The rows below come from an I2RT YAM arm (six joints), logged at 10 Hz.
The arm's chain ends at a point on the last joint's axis. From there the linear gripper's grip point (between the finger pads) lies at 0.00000 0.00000 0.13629 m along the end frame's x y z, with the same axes.
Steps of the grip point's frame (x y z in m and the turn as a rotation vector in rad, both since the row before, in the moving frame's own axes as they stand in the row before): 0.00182 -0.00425 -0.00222 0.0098 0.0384 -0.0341; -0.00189 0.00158 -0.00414 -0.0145 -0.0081 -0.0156; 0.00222 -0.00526 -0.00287 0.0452 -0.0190 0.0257; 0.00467 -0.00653 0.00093 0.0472 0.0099 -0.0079; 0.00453 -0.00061 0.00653 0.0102 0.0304 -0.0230
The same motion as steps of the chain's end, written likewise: -0.00339 -0.00283 -0.00211 0.0098 0.0384 -0.0341; -0.00080 -0.00040 -0.00412 -0.0145 -0.0081 -0.0156; 0.00473 0.00093 -0.00271 0.0452 -0.0190 0.0257; 0.00335 -0.00009 0.00109 0.0472 0.0099 -0.0079; 0.00040 0.00083 0.00660 0.0102 0.0304 -0.0230
